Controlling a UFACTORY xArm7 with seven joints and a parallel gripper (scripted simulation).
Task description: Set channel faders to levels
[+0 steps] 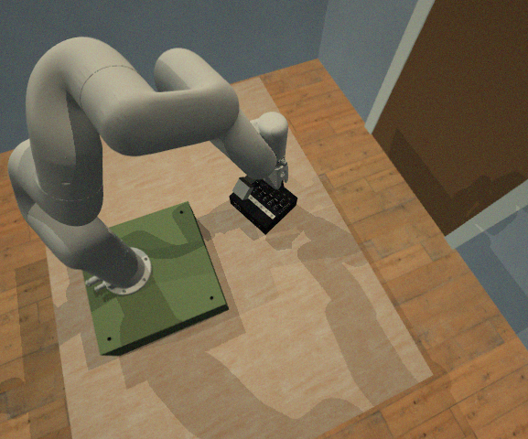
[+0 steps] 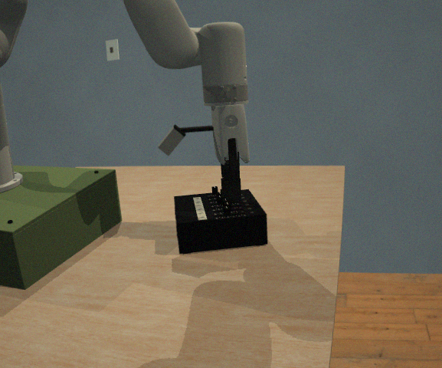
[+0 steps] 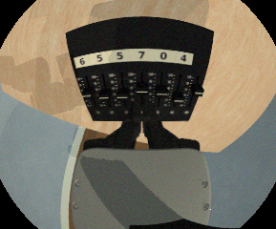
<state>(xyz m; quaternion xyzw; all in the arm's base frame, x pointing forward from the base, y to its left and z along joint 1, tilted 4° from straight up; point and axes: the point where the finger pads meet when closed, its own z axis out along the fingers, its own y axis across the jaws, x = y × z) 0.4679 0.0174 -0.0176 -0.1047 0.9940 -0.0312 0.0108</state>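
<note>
Right now my hand is 20 mm past the fader cap and 10 mm above it. Round my hand: master fader (40 mm behind, 60 mm to the left, 10 mm below).
</note>
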